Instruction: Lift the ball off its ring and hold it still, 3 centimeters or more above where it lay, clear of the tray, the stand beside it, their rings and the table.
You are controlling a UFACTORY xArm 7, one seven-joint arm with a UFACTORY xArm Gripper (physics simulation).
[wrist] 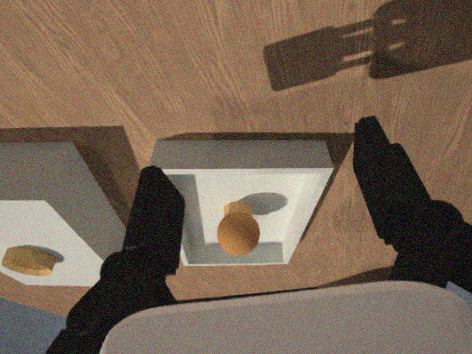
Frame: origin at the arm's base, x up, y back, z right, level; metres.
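Seen in the pictures: gripper, fingertip midpoint: (pixel 257 163).
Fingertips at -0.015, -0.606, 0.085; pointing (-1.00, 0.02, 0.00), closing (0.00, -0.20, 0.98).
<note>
A point is followed by its place in that frame, as x, y, z.
The orange ball (pixel 238 233) @(-0.044, -0.477, 0.067) sits on its small, paler orange ring (pixel 237 207) @(-0.074, -0.473, 0.067) inside the white, low-walled tray (pixel 245 154) @(-0.069, -0.553, 0.079) in the middle of the wrist view. Most of the ring is hidden by the ball. My gripper (pixel 257 163) @(-0.015, -0.606, 0.085) is wide open and empty. Its left finger overlaps the tray's left edge in the view, and its right finger shows to the right of the tray. The ball appears between the two fingers, nearer the left one; its height relative to the fingertips is hard to tell.
The stand (pixel 37 170) @(-0.056, -0.569, -0.068), grey-sided with a white top, is at the left, close beyond the left finger. An orange-yellow ring (pixel 30 261) @(-0.019, -0.495, -0.112) lies on its top. The wooden table (pixel 200 60) @(-0.084, -0.620, 0.058) carries the arm's dark shadow (pixel 320 52) @(-0.084, -0.619, 0.127) at the upper right.
</note>
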